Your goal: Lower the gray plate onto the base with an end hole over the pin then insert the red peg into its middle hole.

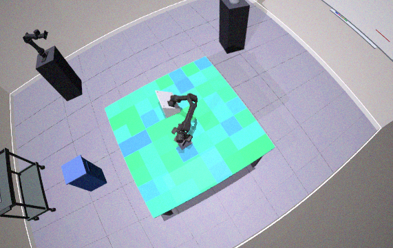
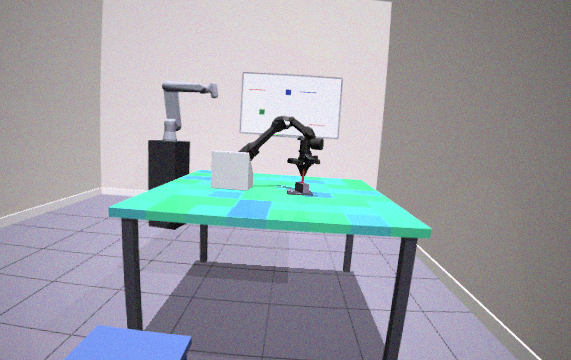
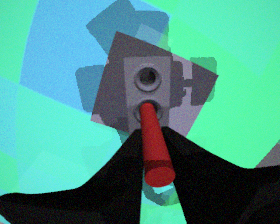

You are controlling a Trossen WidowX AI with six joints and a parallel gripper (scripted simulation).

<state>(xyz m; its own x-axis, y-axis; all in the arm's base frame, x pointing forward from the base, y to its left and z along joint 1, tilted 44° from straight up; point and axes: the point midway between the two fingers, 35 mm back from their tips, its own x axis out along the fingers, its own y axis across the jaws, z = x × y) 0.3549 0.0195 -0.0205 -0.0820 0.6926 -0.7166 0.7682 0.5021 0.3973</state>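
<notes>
The red peg lies right at my gripper tip. Round my gripper tip: gray plate 5 cm below.
</notes>
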